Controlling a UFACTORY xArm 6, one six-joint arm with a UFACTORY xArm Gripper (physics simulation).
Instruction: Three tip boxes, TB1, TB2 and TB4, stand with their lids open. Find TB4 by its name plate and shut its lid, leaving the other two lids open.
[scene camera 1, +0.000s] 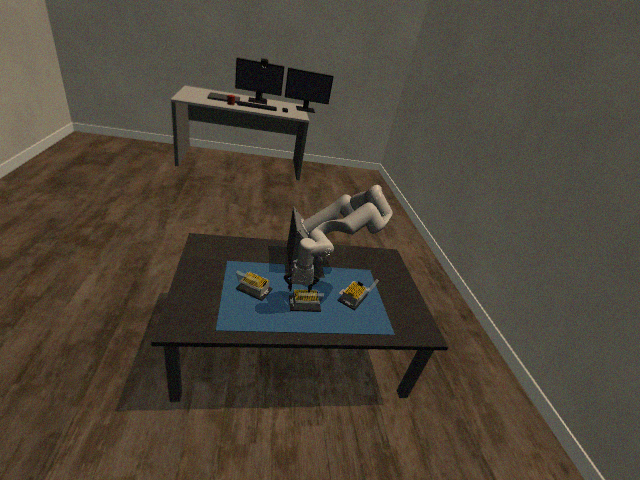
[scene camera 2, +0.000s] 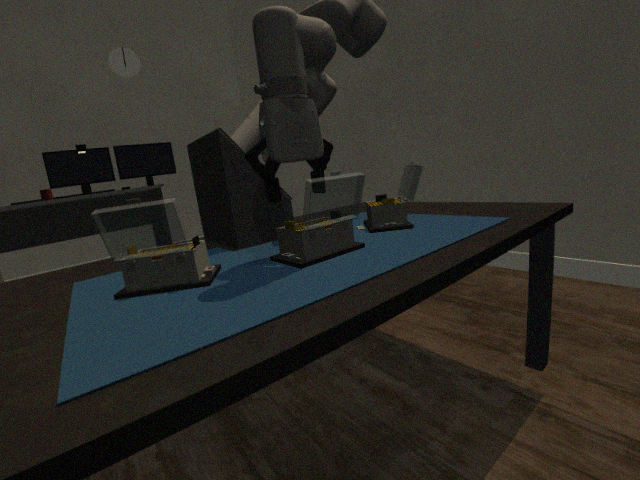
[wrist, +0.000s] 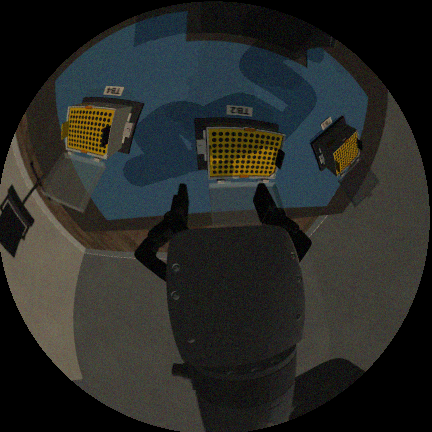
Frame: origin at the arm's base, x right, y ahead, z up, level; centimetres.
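Seen in the pictures: gripper, between the fingertips: (scene camera 1: 299, 290) (scene camera 2: 298, 197) (wrist: 222, 190); arm's base, origin of its link: (scene camera 1: 306, 229) (scene camera 2: 229, 166).
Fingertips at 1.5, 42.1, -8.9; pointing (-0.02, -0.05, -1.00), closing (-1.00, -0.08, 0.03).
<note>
Pixels of each thing's top centre, then the offset from my fingertips to it, as dx, dy, dz. "spot": a spot on its surface instead. Level surfaces: height alone.
- TB4, a spot on its surface: (scene camera 2: 165, 273) spot: +23.1, -5.5, -8.8
- TB2, a spot on its surface: (scene camera 2: 317, 241) spot: -1.8, +1.6, -8.2
- TB1, centre of its top: (scene camera 2: 384, 196) (wrist: 351, 156) (scene camera 1: 356, 287) -30.6, -11.6, -4.2
- blue mat, height of its surface: dz -11.7
- dark table, height of its surface: dz -12.0
TB4 (scene camera 1: 254, 285) (scene camera 2: 165, 273) (wrist: 90, 131) stands at the left; its name plate (wrist: 114, 90) reads upside down in the wrist view. Its clear lid (scene camera 2: 134, 222) (wrist: 75, 182) is open. TB2 (scene camera 1: 307, 305) (scene camera 2: 317, 241) (wrist: 244, 154) stands in the middle with its lid (scene camera 2: 336, 195) open. TB1 (scene camera 1: 355, 293) (scene camera 2: 388, 214) (wrist: 347, 152) stands at the right with its lid (scene camera 1: 373, 285) (scene camera 2: 410, 181) open; its plate (wrist: 326, 123) is small and blurred. My gripper (scene camera 1: 300, 289) (scene camera 2: 296, 194) (wrist: 222, 190) is open and empty, raised near TB2's lid, which its fingers overlap in the wrist view.
A blue mat (scene camera 1: 248, 321) (scene camera 2: 113, 351) lies under the boxes on a dark table (scene camera 1: 201, 248). A dark slanted panel (scene camera 1: 293, 235) (scene camera 2: 210, 191) stands behind the boxes near the arm. A desk (scene camera 1: 181, 94) with two monitors stands farther back.
</note>
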